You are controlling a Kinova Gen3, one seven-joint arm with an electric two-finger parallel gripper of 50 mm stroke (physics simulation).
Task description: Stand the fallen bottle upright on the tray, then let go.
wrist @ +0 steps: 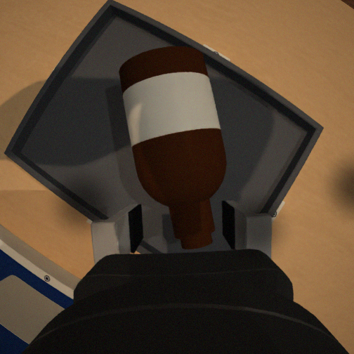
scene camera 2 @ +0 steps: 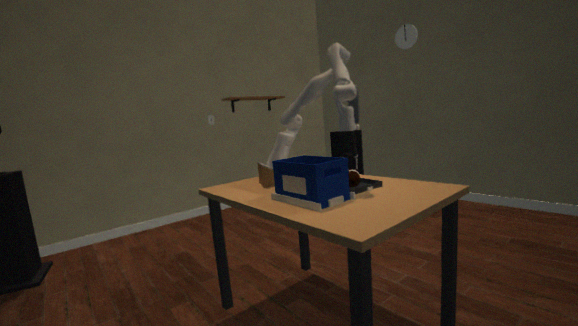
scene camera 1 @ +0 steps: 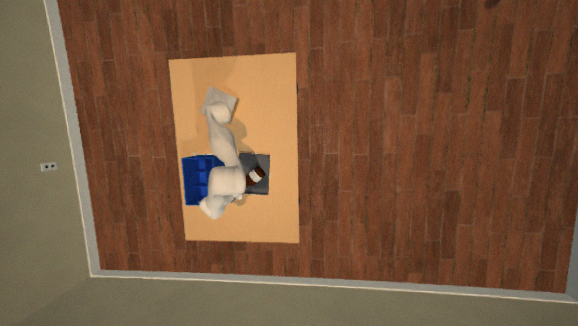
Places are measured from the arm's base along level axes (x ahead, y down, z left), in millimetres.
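Pixels of known places: gripper, fingertip midpoint: (scene camera 2: 350,169).
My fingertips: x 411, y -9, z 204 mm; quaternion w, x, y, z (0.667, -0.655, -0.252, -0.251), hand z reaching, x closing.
Behind a point stands the place of what it marks.
A brown bottle with a white label (scene camera 1: 255,175) @[y 11, x 346, z 265 mm] (scene camera 2: 354,178) @[y 34, x 433, z 208 mm] (wrist: 172,110) lies on its side in the dark grey tray (scene camera 1: 262,189) @[y 85, x 445, z 305 mm] (scene camera 2: 372,184) @[y 69, x 475, z 278 mm] (wrist: 65,110). In the wrist view its neck points toward my gripper, its base toward the tray's far rim. My gripper (wrist: 181,219) is open and empty. In the wrist view the bottle's neck shows between the two fingertips, with a gap on each side; how high the fingers are above it is hard to tell. The arm hides the fingers in scene camera 1, and they are dark against a black stand in scene camera 2.
A blue crate (scene camera 1: 185,182) @[y -78, x 439, z -108 mm] (scene camera 2: 317,187) @[y 1, x 570, z -87 mm] (wrist: 12,267) with inner dividers stands right beside the tray, in a light holder frame. The crate's walls rise higher than the tray's low rim. The arm's elbow passes above the crate. A black stand (scene camera 2: 342,142) shows behind the table.
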